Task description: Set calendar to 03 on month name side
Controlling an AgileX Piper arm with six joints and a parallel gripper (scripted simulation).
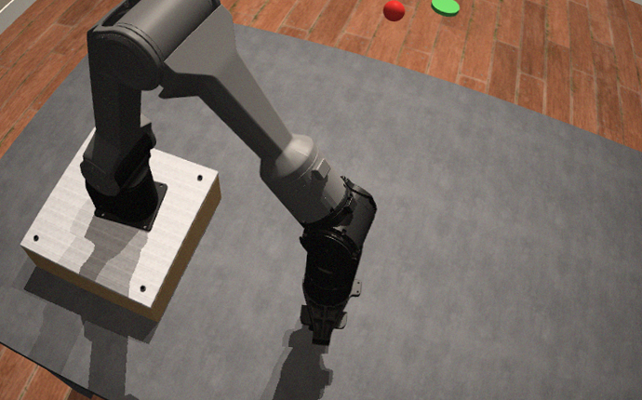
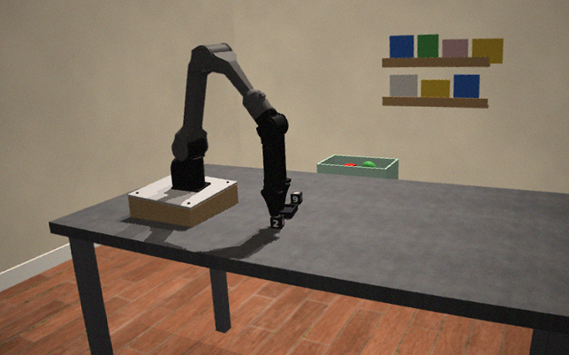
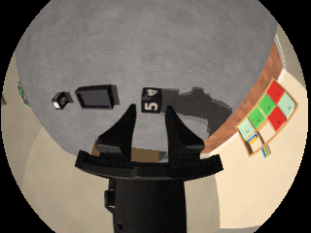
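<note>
Right now the black cube is 3 cm below my hand. Round my hand: dark tray: 1 cm behind, 11 cm to the left, 3 cm below.
</note>
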